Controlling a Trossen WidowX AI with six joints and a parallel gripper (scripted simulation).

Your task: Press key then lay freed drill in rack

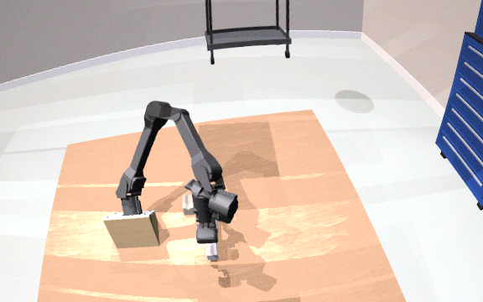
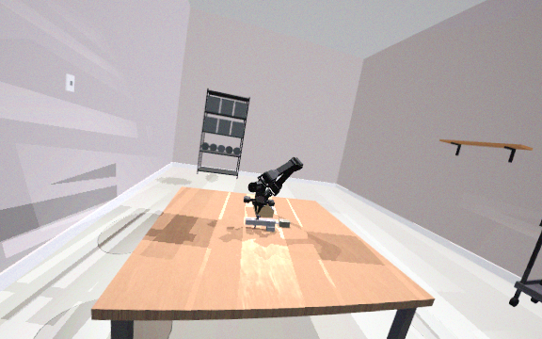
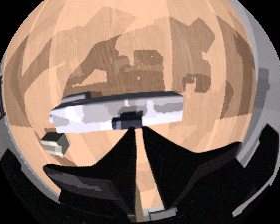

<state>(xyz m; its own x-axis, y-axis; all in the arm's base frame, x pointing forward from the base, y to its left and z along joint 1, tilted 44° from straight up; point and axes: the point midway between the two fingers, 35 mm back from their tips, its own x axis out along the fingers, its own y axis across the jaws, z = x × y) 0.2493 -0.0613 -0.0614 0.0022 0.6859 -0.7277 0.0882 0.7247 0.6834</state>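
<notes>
Now: the blue key 1 cm to the left of my gripper tip and 4 cm below it. From my gripper tip the other things lie so: grey rack (5 cm behind, 21 cm to the left, 7 cm below); white block (1 cm ahead, 4 cm to the left, 5 cm below); drill (1 cm ahead, 8 cm to the left, 4 cm below).
</notes>
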